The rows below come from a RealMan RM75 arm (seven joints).
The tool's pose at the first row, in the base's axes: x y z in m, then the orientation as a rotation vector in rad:
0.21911, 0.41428, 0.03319, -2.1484, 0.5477, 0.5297
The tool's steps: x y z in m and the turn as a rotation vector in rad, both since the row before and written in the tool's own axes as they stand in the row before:
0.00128, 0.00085, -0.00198, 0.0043, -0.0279, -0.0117
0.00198, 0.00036, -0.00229, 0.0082, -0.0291, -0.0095
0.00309, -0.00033, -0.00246, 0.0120, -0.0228, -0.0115
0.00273, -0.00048, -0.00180, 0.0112, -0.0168, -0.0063
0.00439, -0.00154, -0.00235, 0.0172, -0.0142, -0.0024
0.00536, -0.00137, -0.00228, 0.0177, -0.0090, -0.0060
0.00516, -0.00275, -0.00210, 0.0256, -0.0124, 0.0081
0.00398, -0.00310, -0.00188, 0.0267, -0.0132, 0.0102
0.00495, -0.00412, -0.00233, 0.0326, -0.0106, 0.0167
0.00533, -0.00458, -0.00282, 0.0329, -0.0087, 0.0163
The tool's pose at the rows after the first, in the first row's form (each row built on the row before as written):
0.22004, 0.41196, 0.03308, -2.1358, 0.5201, 0.5508
0.22192, 0.40956, 0.03300, -2.1184, 0.4950, 0.5727
0.22516, 0.40728, 0.03276, -2.0998, 0.4721, 0.5853
0.22806, 0.40573, 0.03243, -2.0835, 0.4581, 0.5949
0.23301, 0.40415, 0.03209, -2.0620, 0.4510, 0.6020
0.23865, 0.40247, 0.03099, -2.0424, 0.4433, 0.6015
0.24481, 0.40167, 0.03085, -2.0124, 0.4500, 0.6101
0.25014, 0.40125, 0.03146, -1.9808, 0.4585, 0.6202
0.25692, 0.40077, 0.03229, -1.9437, 0.4763, 0.6297
0.26438, 0.39987, 0.03325, -1.9070, 0.4946, 0.6367

